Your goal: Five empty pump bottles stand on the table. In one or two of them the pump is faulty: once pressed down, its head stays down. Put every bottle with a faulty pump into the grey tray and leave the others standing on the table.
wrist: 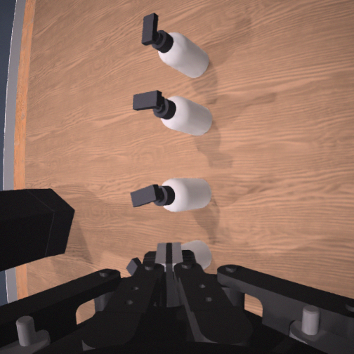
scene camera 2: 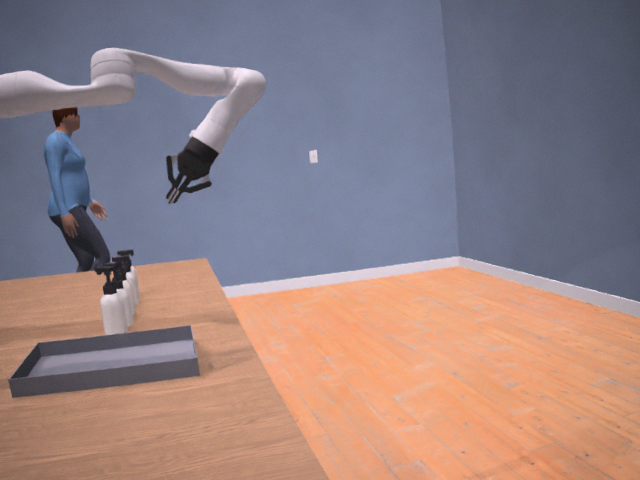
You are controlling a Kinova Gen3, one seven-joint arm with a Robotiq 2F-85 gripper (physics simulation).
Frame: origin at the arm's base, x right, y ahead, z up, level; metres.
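Seen in the pictures: gripper, fingertip midpoint: (scene camera 2: 168,203).
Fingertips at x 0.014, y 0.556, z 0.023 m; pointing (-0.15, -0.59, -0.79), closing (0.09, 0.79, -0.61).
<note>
Offsets run from my fingertips to a thing's middle. Level surfaces: height alone.
White pump bottles with black heads stand upright in a row on the table; the nearest bottle @[dx +0.104, dy -0.162, dz -0.185 m] (scene camera 2: 113,313) in the scene view has its head raised on a visible stem and overlaps those behind. In the wrist view three bottles (wrist: 185,55) (wrist: 188,116) (wrist: 189,194) show whole, and another bottle (wrist: 198,253) is partly hidden by the fingers. How far each head stands up is hard to tell there. My gripper (scene camera 2: 173,200) (wrist: 169,257) is shut and empty, high above the table, tilted, to the right of the row. The grey tray @[dx +0.334, dy -0.183, dz -0.240 m] (scene camera 2: 103,378) is empty, in front of the row.
The wooden table @[dz -0.255 m] (scene camera 2: 217,428) ends at its right edge, with the floor beyond. A person in blue (scene camera 2: 67,170) stands behind the table. A large dark block (wrist: 37,225) shows at the left of the wrist view; what it is cannot be told.
</note>
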